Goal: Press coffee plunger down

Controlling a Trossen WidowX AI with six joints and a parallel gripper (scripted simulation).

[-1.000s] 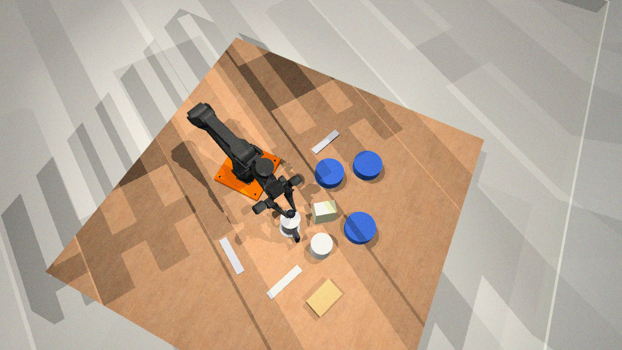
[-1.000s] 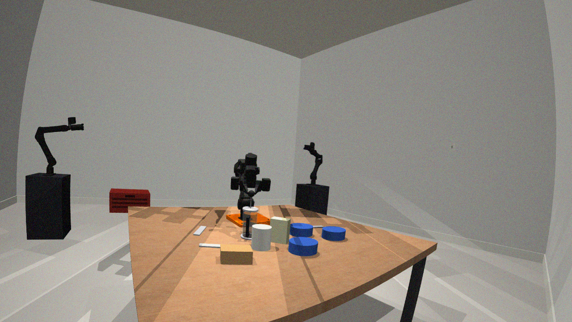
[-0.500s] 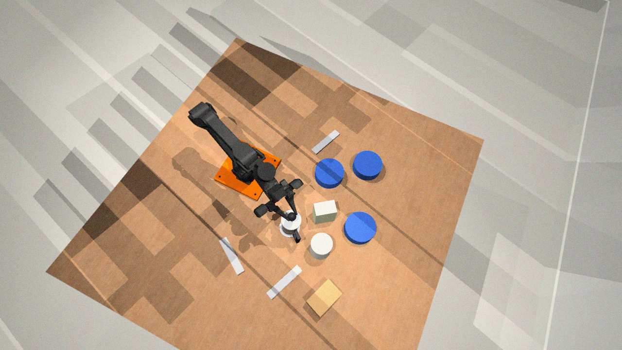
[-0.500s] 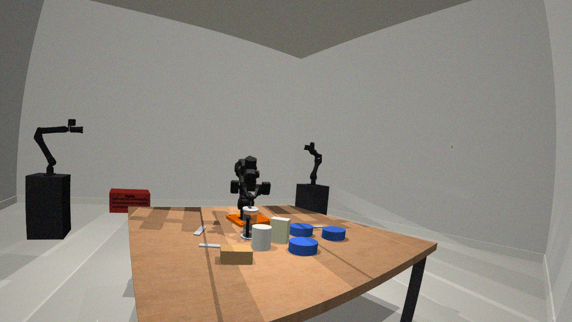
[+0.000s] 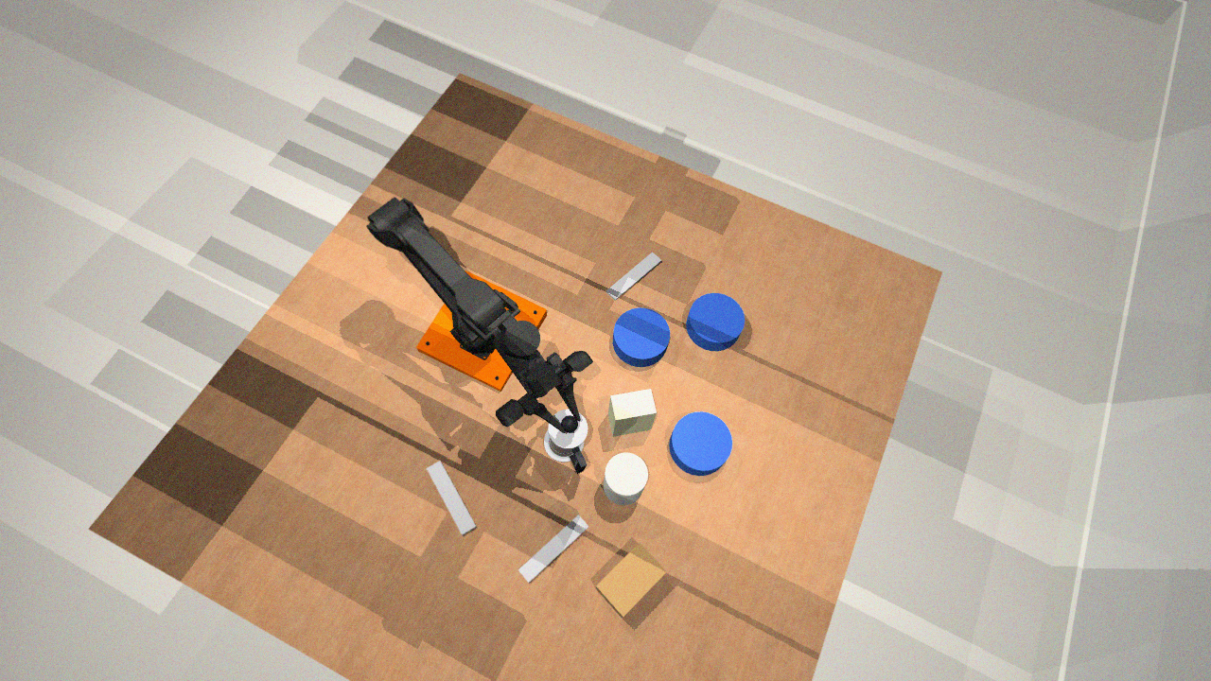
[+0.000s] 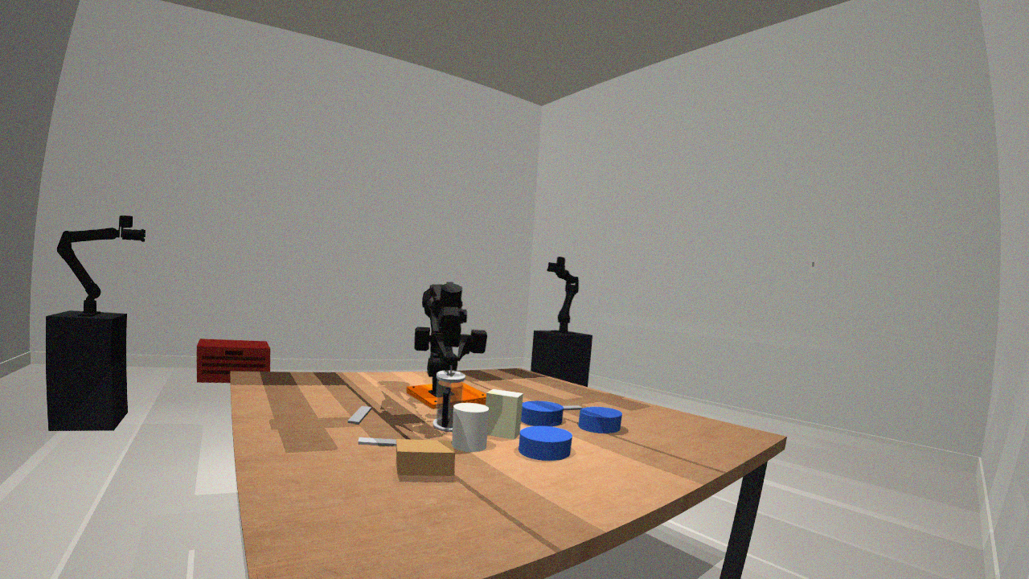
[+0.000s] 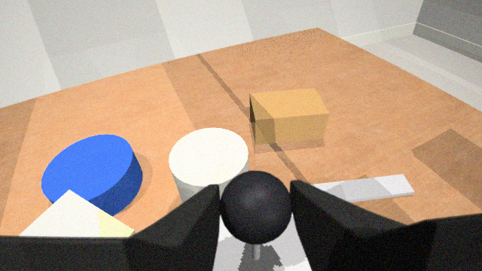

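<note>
The coffee press is 90 mm below my gripper tip. The rest, counted from my gripper tip: white cylinder (120 mm ahead, 10 mm to the right, 140 mm below); pale box (70 mm ahead, 120 mm to the left, 130 mm below).
</note>
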